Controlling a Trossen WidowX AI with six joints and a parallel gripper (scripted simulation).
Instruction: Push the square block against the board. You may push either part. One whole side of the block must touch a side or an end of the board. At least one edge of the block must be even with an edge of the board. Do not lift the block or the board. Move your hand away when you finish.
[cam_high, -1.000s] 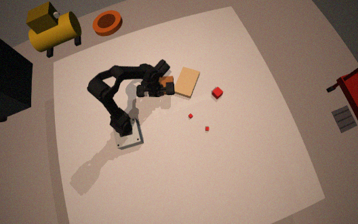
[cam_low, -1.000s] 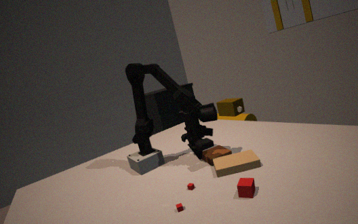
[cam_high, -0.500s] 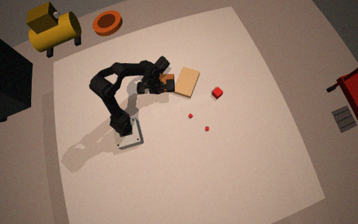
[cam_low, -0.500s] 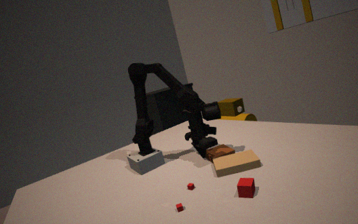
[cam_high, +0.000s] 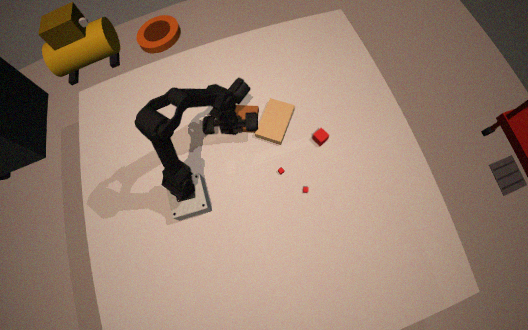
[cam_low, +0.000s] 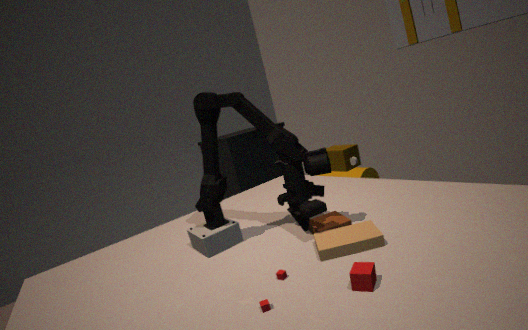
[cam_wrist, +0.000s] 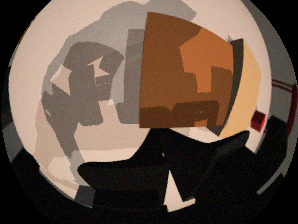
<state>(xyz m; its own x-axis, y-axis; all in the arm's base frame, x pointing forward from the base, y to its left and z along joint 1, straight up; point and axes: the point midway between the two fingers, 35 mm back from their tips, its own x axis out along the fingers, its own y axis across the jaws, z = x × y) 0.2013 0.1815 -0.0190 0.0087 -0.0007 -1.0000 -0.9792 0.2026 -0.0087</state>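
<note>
My gripper tip is now 5 cm short of the square block, 5 cm to the right of it and 1 cm below it. From my gripper tip the other things lie so: tan board 16 cm ahead, 1 cm above; then red cube 29 cm ahead, 10 cm to the right, 1 cm above.
</note>
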